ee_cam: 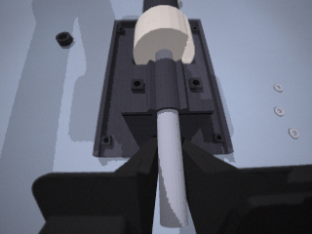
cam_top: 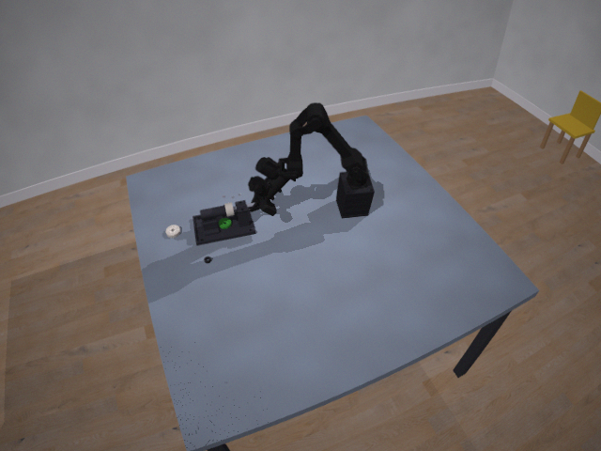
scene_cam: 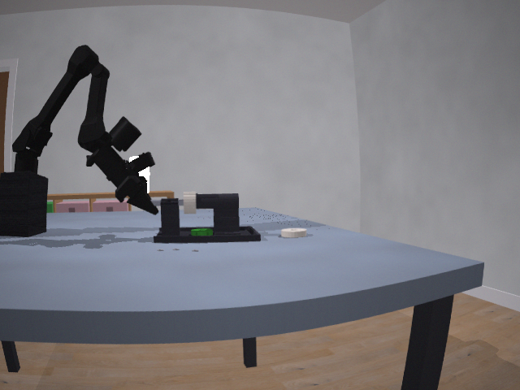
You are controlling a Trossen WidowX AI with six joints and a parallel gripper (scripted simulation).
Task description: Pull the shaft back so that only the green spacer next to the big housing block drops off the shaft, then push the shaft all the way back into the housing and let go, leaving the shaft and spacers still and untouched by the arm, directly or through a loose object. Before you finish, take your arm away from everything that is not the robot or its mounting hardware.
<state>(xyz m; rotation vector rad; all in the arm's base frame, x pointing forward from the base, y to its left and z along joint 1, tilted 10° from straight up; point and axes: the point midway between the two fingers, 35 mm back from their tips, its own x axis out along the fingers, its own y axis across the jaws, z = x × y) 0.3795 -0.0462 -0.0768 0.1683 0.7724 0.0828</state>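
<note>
Now: the grey shaft 7 cm ahead of my hand. The rest, counted from my hand: green spacer (13 cm ahead, 7 cm below); white spacer (10 cm ahead); black ring (22 cm ahead, 16 cm to the left, 8 cm below).
</note>
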